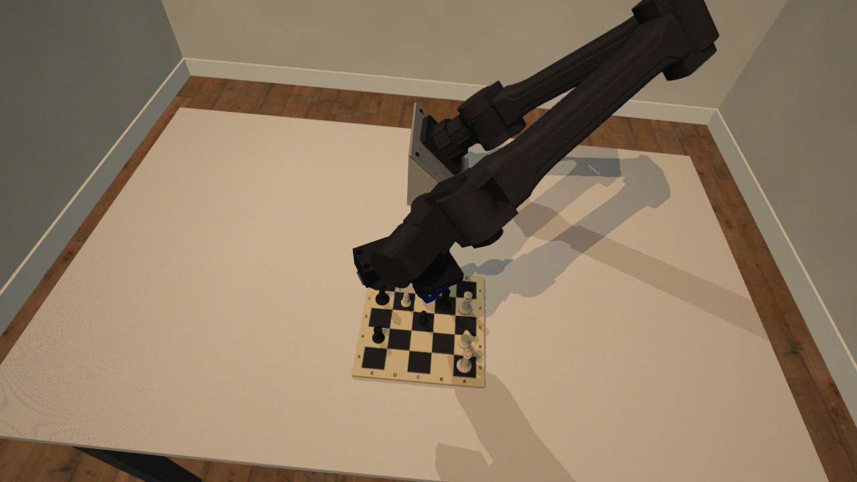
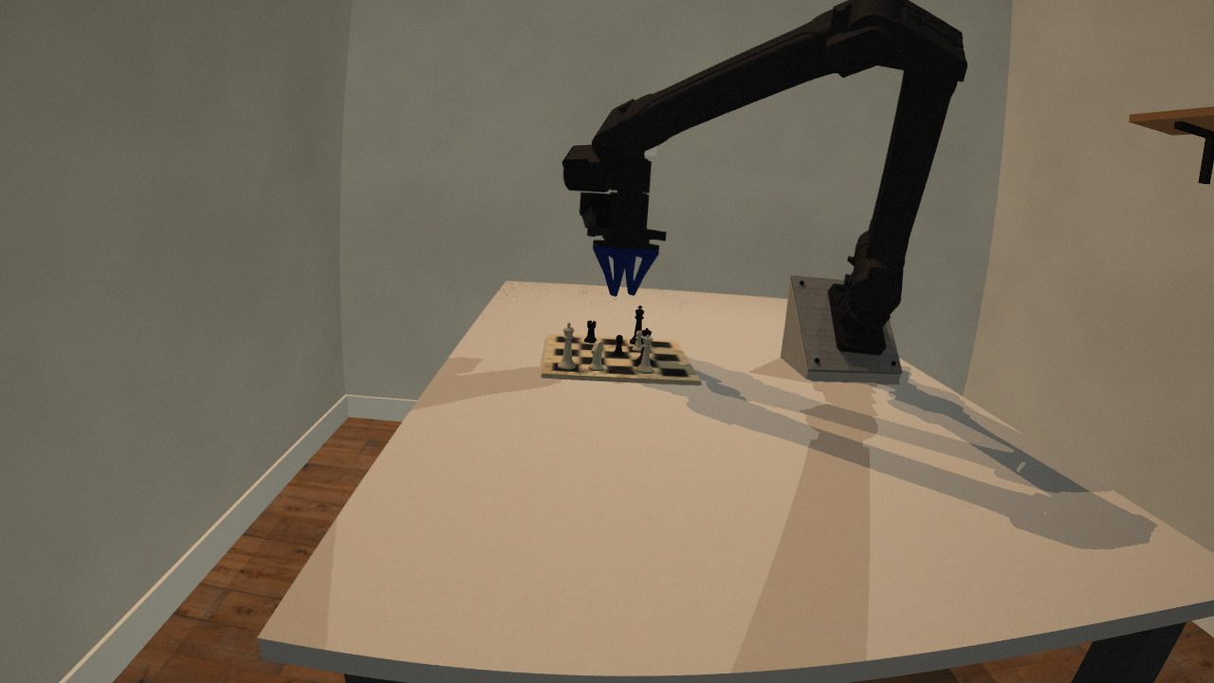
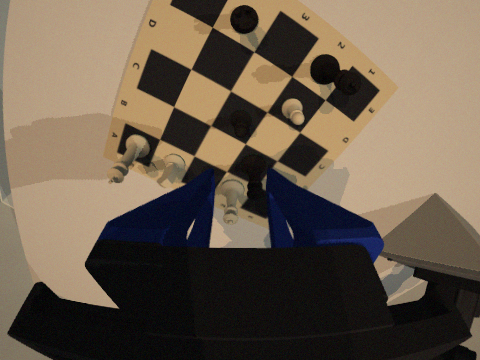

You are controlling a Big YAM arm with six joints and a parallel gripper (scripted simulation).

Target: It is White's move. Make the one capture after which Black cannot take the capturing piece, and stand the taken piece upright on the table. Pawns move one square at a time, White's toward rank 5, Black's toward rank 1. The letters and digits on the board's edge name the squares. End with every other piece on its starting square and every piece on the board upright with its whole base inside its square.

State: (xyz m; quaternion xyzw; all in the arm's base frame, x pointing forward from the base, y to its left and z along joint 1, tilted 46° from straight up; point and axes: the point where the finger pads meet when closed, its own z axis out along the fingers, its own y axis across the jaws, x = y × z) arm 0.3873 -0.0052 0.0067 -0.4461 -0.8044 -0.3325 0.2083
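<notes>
Right now the black pawn is 9 cm below my hand. From my hand the other things lie so: white pawn: 3 cm behind, 3 cm to the right, 9 cm below; then chessboard: 10 cm below; then black king: 4 cm behind, 8 cm to the right, 7 cm below.
</notes>
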